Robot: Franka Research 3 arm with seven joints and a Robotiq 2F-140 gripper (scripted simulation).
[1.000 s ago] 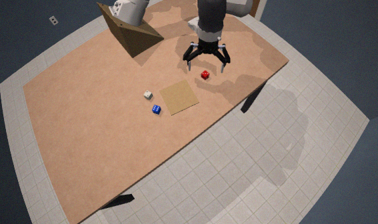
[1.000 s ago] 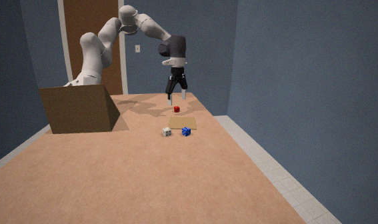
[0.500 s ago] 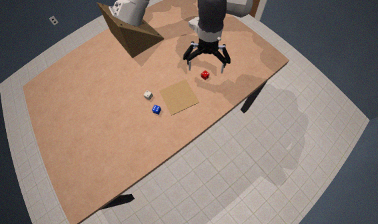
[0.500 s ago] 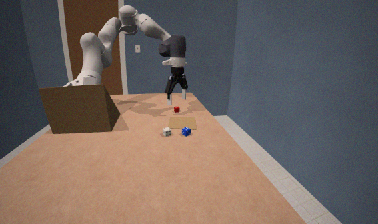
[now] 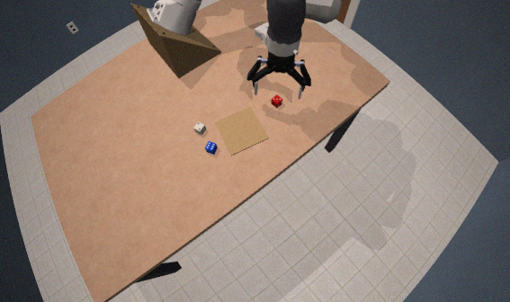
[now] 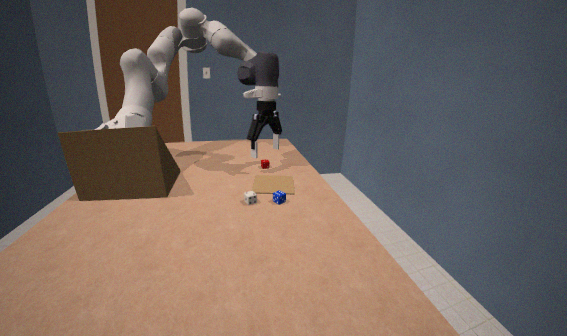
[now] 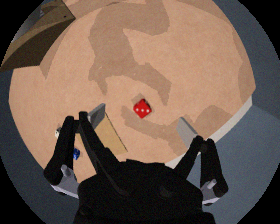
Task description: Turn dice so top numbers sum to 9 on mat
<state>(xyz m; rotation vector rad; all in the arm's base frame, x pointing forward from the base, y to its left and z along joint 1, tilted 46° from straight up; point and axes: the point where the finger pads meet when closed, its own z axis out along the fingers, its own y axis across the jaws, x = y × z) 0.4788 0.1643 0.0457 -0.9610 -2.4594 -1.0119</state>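
Now: hand 60 mm above the red die. Round my hand: white die (80 mm behind, 280 mm to the right, 60 mm below); then blue die (10 mm ahead, 290 mm to the right, 60 mm below); then tan mat (10 mm ahead, 160 mm to the right, 70 mm below).
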